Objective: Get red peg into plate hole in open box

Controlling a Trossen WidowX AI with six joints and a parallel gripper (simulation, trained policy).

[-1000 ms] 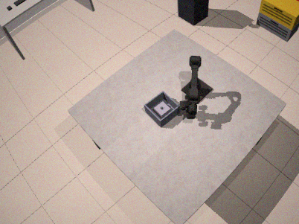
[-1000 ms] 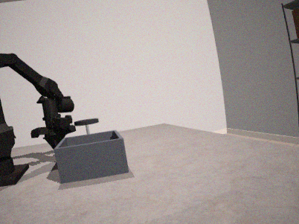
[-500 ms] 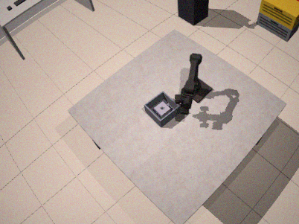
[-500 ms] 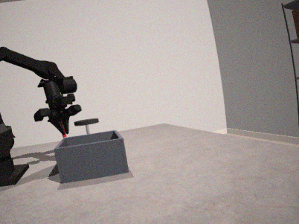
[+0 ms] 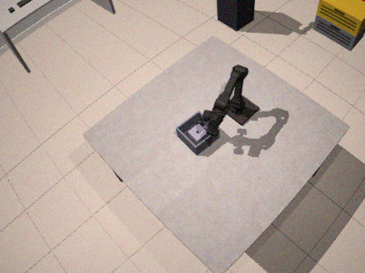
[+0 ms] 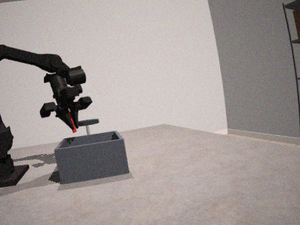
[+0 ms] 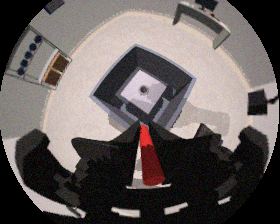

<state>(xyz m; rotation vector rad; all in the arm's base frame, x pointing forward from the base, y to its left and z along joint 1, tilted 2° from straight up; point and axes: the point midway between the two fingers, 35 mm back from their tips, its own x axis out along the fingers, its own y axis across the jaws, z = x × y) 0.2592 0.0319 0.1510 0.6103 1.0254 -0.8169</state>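
Right now the pale plate is 80 mm below my gripper tip, 60 mm to the right of it and 40 mm ahead of it. From my gripper tip the other things lie so: red peg 30 mm above, 20 mm to the left, 10 mm behind; then grey box 100 mm below, 60 mm to the right, 40 mm ahead.
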